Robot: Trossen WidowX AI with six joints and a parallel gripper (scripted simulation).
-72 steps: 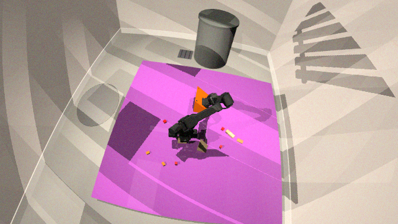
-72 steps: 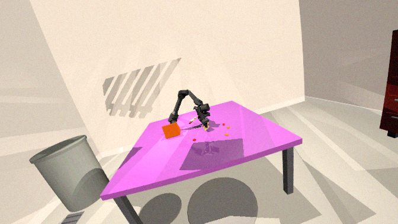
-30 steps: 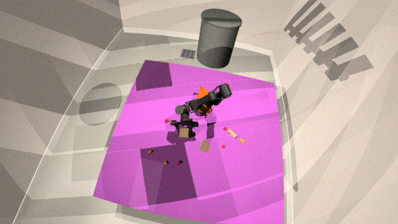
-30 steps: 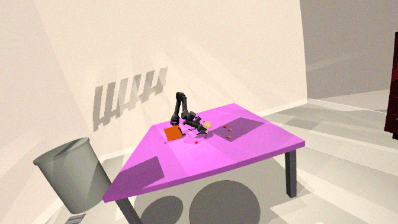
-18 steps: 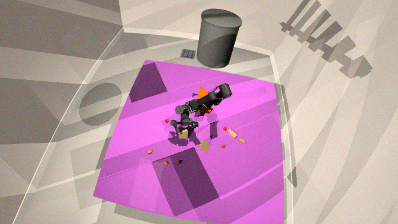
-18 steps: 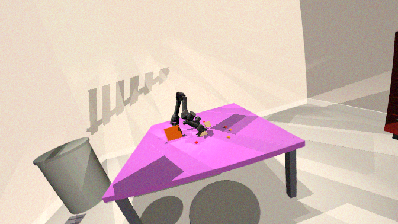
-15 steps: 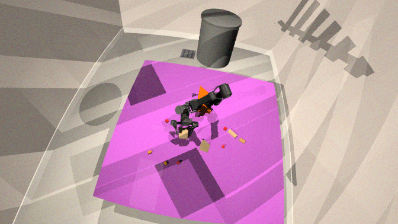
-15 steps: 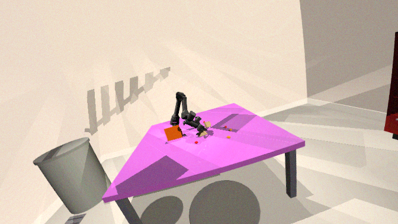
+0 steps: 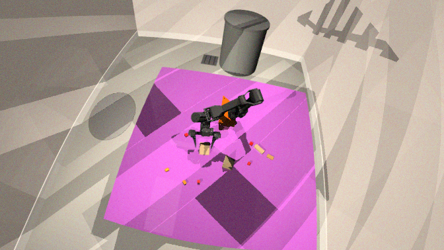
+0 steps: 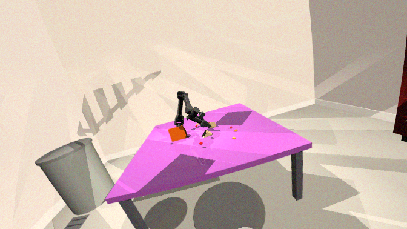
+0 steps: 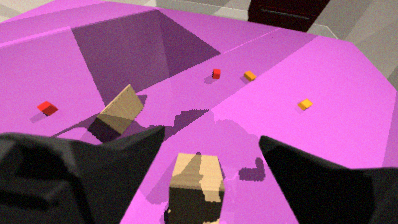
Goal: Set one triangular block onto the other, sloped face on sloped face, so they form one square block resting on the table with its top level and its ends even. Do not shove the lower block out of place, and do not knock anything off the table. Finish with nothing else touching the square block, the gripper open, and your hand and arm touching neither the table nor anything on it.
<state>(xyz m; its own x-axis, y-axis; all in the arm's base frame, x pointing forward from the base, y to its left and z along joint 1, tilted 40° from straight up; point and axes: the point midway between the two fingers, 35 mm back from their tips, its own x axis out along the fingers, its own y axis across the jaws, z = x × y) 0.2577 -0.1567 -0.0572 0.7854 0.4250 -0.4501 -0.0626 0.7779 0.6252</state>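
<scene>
My gripper tip is now 70 mm above the triangular block and 40 mm past it. The rest, counted from my gripper tip: cream bar (360 mm to the left, 80 mm below, 80 mm behind); short tan stick (440 mm to the left, 90 mm below, 30 mm behind).
</scene>
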